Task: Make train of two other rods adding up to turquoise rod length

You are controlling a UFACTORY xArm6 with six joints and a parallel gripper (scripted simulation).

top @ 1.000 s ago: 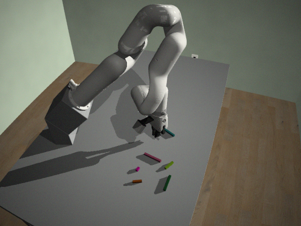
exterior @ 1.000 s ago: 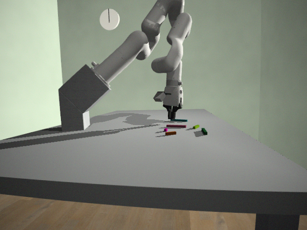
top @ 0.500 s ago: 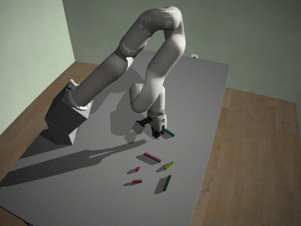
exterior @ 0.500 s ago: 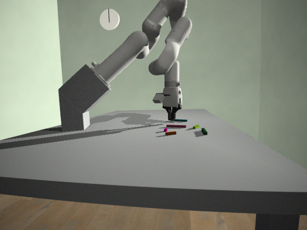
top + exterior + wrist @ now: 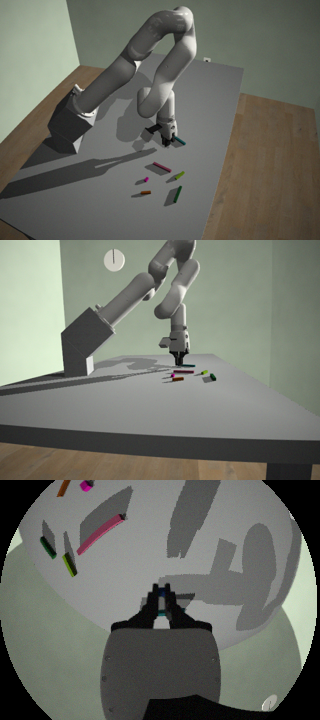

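Right now my hand is 20 mm above the blue rod. From my hand the other things lie so: pink rod: 120 mm to the right, 40 mm ahead, 30 mm below; lime rod: 130 mm to the right, 130 mm ahead, 30 mm below; turquoise rod: 60 mm to the left, 30 mm below, 30 mm ahead.
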